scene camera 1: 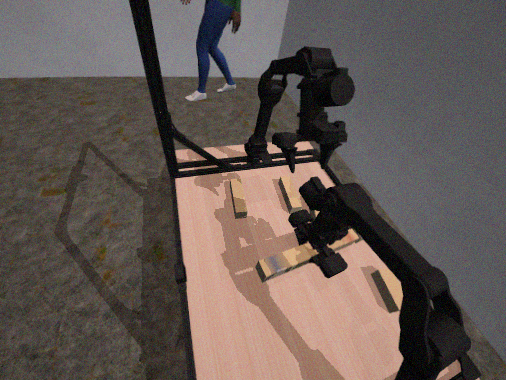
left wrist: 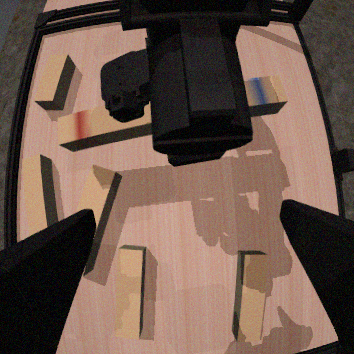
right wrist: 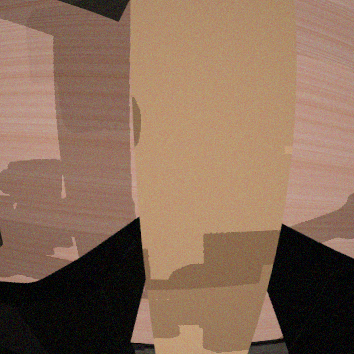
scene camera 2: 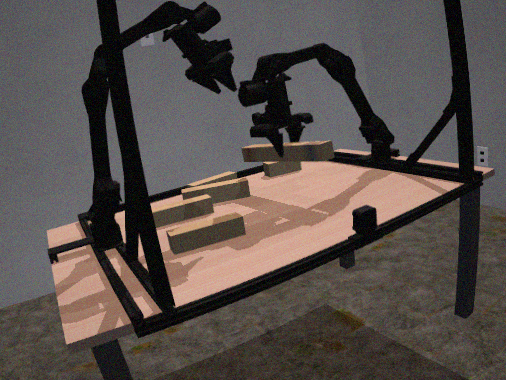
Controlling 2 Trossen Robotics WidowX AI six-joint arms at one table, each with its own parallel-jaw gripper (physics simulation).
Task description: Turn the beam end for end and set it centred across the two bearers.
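Frame: origin at the left arm's base, x ahead, y left, z up, level; millimetres.
Seen in the pictures: left gripper, fingertip midpoint: [scene camera 1: 308,170] [left wrist: 188,214] [scene camera 2: 227,91]; right gripper, fingertip midpoint: [scene camera 1: 305,254] [right wrist: 201,222] [scene camera 2: 288,155]; left arm's base, link origin: [scene camera 1: 252,160] [scene camera 2: 108,245]; right arm's base, link origin: [scene camera 2: 382,160].
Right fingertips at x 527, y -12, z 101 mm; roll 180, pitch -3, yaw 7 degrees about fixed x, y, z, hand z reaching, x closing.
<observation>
Offsets run from my right fingertips to a thing's top centre.
The long wooden beam @(dx -3, dy +17, dz +41 mm) [scene camera 1: 290,261] [scene camera 2: 317,150] [left wrist: 102,128] [right wrist: 215,125] has a blue band near one end and a red band near the other. My right gripper [scene camera 1: 317,247] [scene camera 2: 288,147] [right wrist: 201,222] is shut on its middle part and holds it level above the table. In the left wrist view the red end is at left, the blue end at right. Two roughly parallel blocks, seemingly the bearers, lie apart: one block @(dx -319, dy -115, dz -76 mm) [scene camera 1: 238,198] [scene camera 2: 207,234] [left wrist: 252,300] and another block @(dx -295, dy +107, dz -76 mm) [scene camera 1: 290,194] [scene camera 2: 184,210] [left wrist: 130,295]. My left gripper [scene camera 1: 308,166] [scene camera 2: 226,91] [left wrist: 188,214] is open and empty, high above the table.
More blocks lie along one long side: a slanted block @(dx -158, dy +176, dz -70 mm) [scene camera 2: 220,191] [left wrist: 102,215], a block beside it @(dx -113, dy +291, dz -76 mm) [left wrist: 36,192] and a farther block @(dx +155, dy +280, dz -73 mm) [scene camera 1: 387,290] [scene camera 2: 282,168] [left wrist: 56,82]. A black frame post [scene camera 1: 152,75] [scene camera 2: 125,145] rises near the left arm's end of the table.
</observation>
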